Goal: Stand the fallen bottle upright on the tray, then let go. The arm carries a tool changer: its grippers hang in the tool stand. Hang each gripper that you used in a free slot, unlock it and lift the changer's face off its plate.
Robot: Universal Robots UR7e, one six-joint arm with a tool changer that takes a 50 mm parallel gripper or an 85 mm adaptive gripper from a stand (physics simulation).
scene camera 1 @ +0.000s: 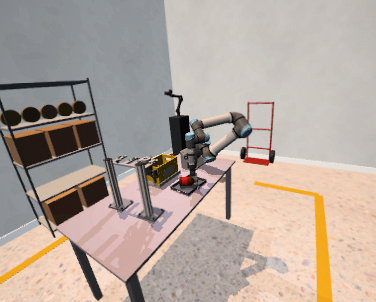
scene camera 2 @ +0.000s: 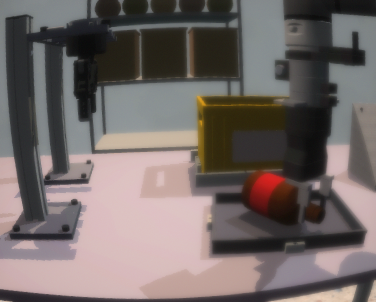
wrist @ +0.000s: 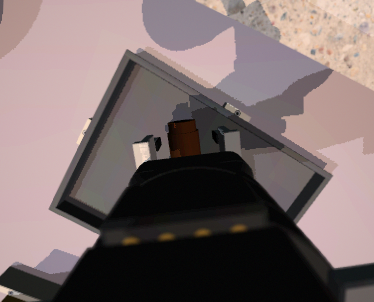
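Places are measured from the arm's base along level axes (x ahead, y left, z up), in millimetres.
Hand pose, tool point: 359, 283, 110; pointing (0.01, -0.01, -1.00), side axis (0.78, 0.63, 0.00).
After its pixels a point has its place, as x, y, z.
The brown bottle with a red band [scene camera 1: 185, 181] @[423, 253, -64] [scene camera 2: 267, 196] @[417, 261, -64] [wrist: 184, 142] @[344, 299, -65] lies on its side in the dark tray [scene camera 1: 176, 188] @[505, 225, -96] [scene camera 2: 250, 245] @[448, 346, -108] [wrist: 108, 95] @[259, 294, -96]. In scene camera 2 its neck points right; in the wrist view the neck shows and the body is hidden under the gripper. My gripper [scene camera 2: 313, 209] [wrist: 186, 139] is open and points down, with one finger on each side of the neck and gaps between. The tool stand [scene camera 1: 146, 190] @[822, 294, 74] [scene camera 2: 22, 120] @[822, 293, 74] is on the table, with another gripper [scene camera 2: 86, 82] hanging in it.
A yellow crate [scene camera 1: 170, 172] @[379, 33, -58] [scene camera 2: 240, 117] @[453, 42, 27] stands behind the tray. A grey box-like block [scene camera 2: 366, 145] @[139, 43, -32] is at the right in scene camera 2. A shelf rack [scene camera 1: 96, 115] with boxes stands by the wall, and a red hand truck [scene camera 1: 261, 129] stands on the floor.
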